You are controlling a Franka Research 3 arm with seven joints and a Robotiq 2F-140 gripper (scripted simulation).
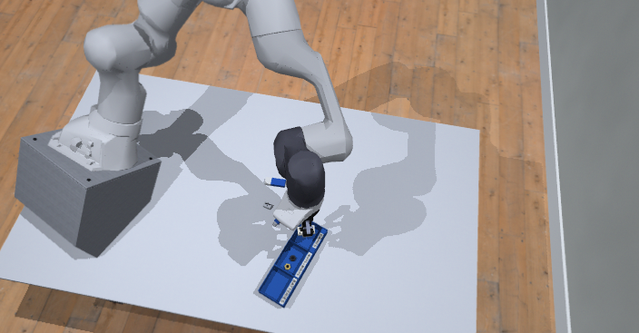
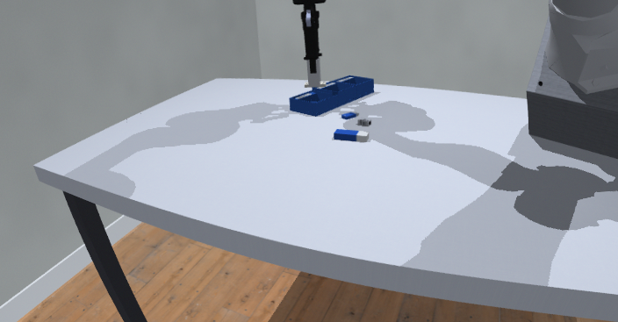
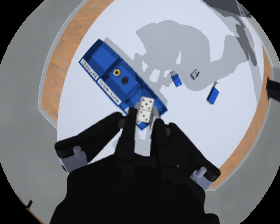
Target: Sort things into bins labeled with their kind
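My gripper is now 30 mm above the cream domino. The rest, counted from my hand: gold ring: 20 mm behind, 110 mm to the right, 80 mm below; then blue block: 100 mm behind, 10 mm to the left, 90 mm below; then black disc: 10 mm behind, 80 mm to the right, 80 mm below.
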